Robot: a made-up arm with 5 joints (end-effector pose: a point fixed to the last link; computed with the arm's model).
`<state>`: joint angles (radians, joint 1 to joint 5).
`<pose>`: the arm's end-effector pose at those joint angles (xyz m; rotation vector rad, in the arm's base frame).
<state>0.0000 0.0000 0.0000 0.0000 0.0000</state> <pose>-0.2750 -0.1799 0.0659 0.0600 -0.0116 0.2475</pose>
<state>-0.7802 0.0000 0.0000 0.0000 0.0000</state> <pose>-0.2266 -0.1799 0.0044 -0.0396 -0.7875 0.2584</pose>
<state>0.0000 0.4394 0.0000 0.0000 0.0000</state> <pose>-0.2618 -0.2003 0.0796 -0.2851 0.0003 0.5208</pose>
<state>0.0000 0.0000 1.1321 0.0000 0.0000</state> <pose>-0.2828 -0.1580 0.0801 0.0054 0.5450 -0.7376</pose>
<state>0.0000 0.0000 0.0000 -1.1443 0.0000</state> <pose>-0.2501 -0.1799 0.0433 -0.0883 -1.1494 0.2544</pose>
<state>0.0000 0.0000 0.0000 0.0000 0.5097</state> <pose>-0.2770 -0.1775 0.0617 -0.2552 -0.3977 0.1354</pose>
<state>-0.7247 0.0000 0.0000 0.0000 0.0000</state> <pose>-0.2315 -0.1799 0.0073 -0.0323 -0.7323 0.2585</pose>
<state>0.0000 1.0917 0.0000 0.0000 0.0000</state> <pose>-0.2363 -0.2114 0.1098 -0.8062 0.0189 0.9153</pose>
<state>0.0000 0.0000 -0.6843 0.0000 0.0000</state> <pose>-0.2593 -0.1844 0.0613 0.0878 -0.3585 0.8372</pose>
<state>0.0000 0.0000 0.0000 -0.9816 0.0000</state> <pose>-0.2550 -0.1799 0.0445 -0.0663 -0.9877 0.2570</pose>
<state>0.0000 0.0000 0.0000 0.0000 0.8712</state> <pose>-0.2770 -0.1764 0.0581 -0.4791 -0.6696 0.0497</pose>
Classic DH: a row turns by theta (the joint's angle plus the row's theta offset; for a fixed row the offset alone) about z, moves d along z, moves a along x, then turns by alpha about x. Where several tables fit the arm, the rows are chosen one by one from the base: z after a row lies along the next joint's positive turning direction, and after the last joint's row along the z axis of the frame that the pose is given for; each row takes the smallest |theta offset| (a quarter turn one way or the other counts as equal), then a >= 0, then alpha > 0; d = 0 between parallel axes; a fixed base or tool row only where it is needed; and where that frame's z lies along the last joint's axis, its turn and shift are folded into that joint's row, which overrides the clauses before.
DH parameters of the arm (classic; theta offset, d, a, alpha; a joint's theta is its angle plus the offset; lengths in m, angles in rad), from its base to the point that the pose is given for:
base (fixed): 0 0.094 -0.176 -1.5708
joint 1: -0.8956 -0.1422 -0.0286 1.6596
joint 2: 0.9926 0.0671 -0.0341 -2.0896
joint 3: 1.3435 0.0256 0.0134 1.0278
joint 4: 1.0214 0.0212 0.0045 -2.5359
joint 5: 1.1807 0.0499 -0.0071 -1.7567
tool (fixed): 0.8031 0.0077 0 0

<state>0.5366 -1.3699 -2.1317 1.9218 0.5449</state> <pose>-0.2608 -0.1417 0.1492 -0.0457 0.2745 0.6615</pose>
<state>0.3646 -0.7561 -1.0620 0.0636 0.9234</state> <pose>-0.2718 -0.1369 0.0816 0.0679 -1.0235 -0.0703</pose>
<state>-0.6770 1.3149 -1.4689 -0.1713 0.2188</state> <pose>-0.2016 -0.1892 0.0829 -1.0207 -0.5298 2.4262</pose>
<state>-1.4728 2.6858 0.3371 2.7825 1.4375</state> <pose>-0.2002 -0.1105 0.0505 -1.6671 0.5727 -1.9621</pose>
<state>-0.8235 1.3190 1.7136 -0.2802 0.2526</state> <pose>-0.2352 -0.1959 0.0405 -1.1029 -1.0260 -1.1272</pose>
